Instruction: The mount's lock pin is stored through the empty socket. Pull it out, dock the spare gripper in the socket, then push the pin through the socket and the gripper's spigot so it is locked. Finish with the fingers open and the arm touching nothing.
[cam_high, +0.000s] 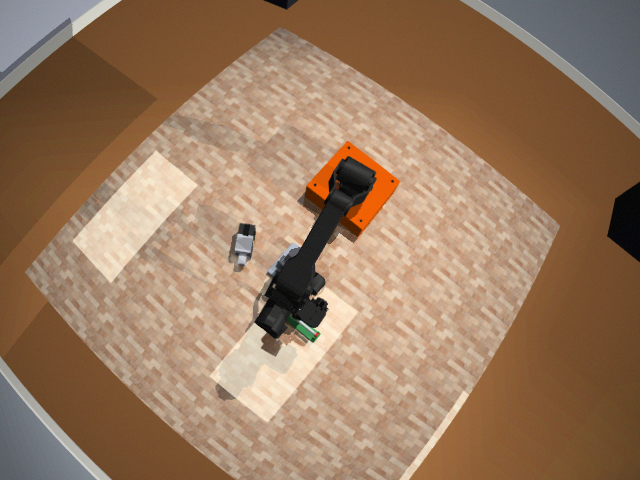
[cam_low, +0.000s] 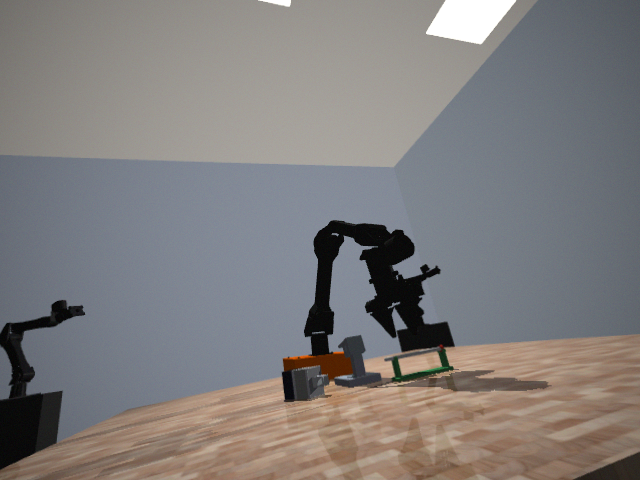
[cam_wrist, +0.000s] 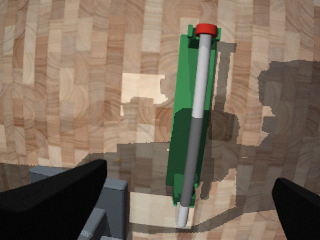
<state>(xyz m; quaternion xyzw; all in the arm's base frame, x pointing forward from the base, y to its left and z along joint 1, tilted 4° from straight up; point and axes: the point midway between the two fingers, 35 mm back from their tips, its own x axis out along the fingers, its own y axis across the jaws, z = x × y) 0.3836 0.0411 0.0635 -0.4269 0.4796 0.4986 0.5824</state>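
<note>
Right now my gripper tip is 21 cm to the left of the spare gripper, 9 cm past it and 6 cm above it. Round my gripper tip: green rack 6 cm below, 2 cm to the left; then grey mount 11 cm behind, 8 cm to the right, 3 cm below.
</note>
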